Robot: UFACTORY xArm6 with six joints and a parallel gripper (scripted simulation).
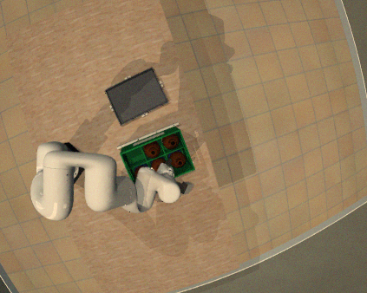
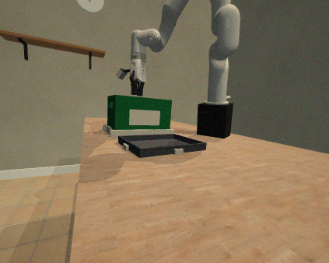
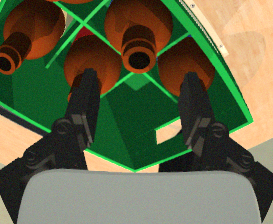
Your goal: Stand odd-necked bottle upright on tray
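Now: the green crate 120 mm below my hand, 40 mm to the left of it and 10 mm ahead of it. From my hand the other things lie so: brown bottle 120 mm below, 80 mm to the left, 10 mm ahead; tray 330 mm to the left, 190 mm below, 50 mm ahead.
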